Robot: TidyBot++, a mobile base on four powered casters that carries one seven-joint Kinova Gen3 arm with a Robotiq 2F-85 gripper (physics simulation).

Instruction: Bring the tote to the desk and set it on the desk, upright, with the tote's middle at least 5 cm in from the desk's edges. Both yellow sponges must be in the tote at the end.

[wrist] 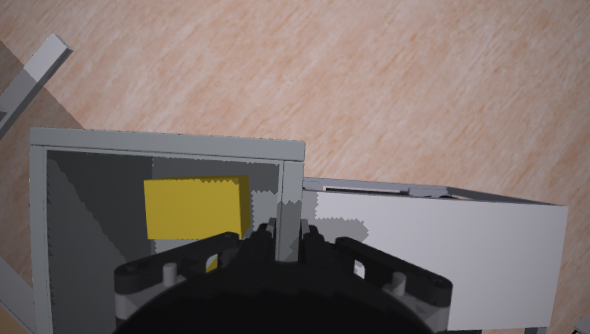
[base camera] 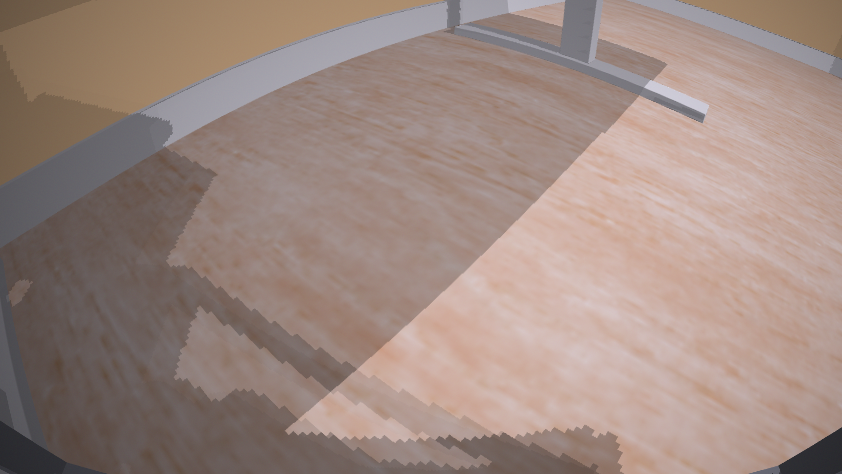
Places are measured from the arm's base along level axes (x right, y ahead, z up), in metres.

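Pixels of known places: gripper, fingertip midpoint: point(wrist: 288, 230).
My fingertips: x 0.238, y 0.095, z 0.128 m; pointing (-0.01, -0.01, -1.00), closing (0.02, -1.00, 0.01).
Behind a point stands the place of what it marks.
The grey tote point(wrist: 165, 141) {y 0.181, x 0.301, z 0.157 m} is upright in the wrist view, with its open top facing the camera. My gripper point(wrist: 288, 230) {y 0.095, x 0.238, z 0.128 m} is shut on the tote's right wall, one finger inside and one outside. A yellow sponge point(wrist: 192, 209) {y 0.193, x 0.237, z 0.084 m} lies in the tote near its upper right corner. A small yellow patch point(wrist: 212, 265) {y 0.177, x 0.169, z 0.064 m} shows through the left finger's linkage; I cannot tell if it is the second sponge. My gripper hides the lower part of the tote. The desk's leg point(base camera: 580, 32) {y 1.102, x 0.368, z -0.297 m} and its foot point(base camera: 677, 104) {y 0.918, x 0.566, z -0.378 m} point(wrist: 47, 62) show; the desk top is out of view.
The white top of my mobile base point(wrist: 460, 260) {y -0.189, x 0.153, z -0.014 m} is right beside the tote in the wrist view. Tan walls with a pale skirting board point(base camera: 306, 52) {y 1.010, x -0.249, z -0.339 m} run along the left and back in the base view. Shadows lie across the wooden floor point(base camera: 677, 264) {y 0.444, x 0.317, z -0.396 m}.
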